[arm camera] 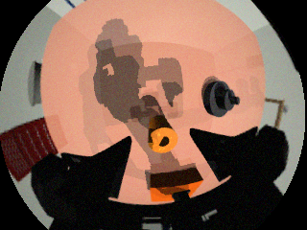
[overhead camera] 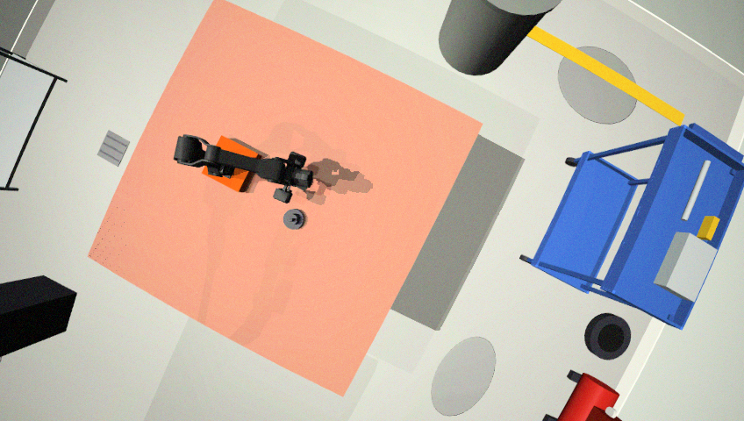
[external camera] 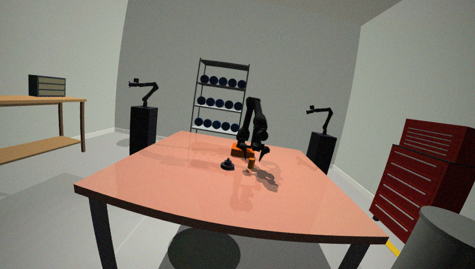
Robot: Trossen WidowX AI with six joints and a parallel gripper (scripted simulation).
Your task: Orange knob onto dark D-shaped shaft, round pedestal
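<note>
Right now my gripper tip is 20 mm above the orange knob. Round my gripper tip: round dark pedestal: 150 mm to the right, 40 mm ahead, 20 mm below.
</note>
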